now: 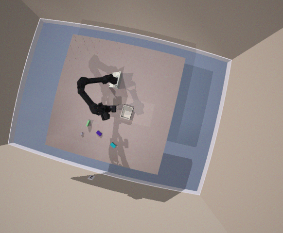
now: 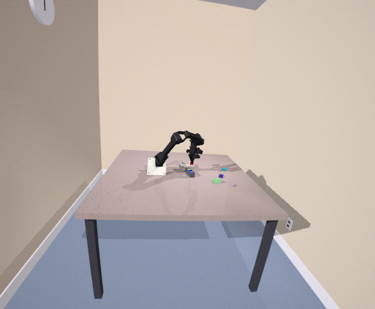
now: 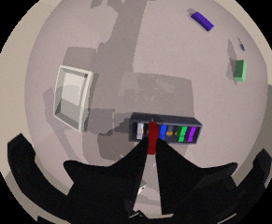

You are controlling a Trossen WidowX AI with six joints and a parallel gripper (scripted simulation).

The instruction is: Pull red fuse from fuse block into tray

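Right now my gripper tip is 18 cm to the right of the tray and 10 cm above it. Also, from my gripper tip: red fuse 1 cm below.
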